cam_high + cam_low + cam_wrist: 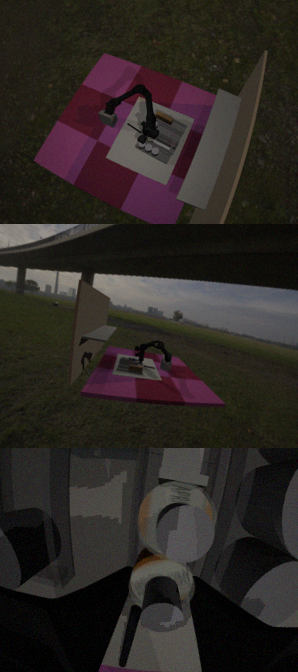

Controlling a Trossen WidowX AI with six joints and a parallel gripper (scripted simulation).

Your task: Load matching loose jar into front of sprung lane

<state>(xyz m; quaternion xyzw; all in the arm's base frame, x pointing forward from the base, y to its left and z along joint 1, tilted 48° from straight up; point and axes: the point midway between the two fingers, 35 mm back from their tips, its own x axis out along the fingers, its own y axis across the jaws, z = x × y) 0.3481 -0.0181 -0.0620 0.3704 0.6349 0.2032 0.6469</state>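
Right now my gripper tip is 12 cm past the thin black bar, 5 cm to the right of it and 2 cm above it. The rest, counted from my gripper tip: grey lane tray (15 cm ahead, 1 cm to the right, 1 cm below); then pusher plate (15 cm ahead, 2 cm above); then grey shelf (50 cm ahead, 34 cm above, 4 cm to the right).
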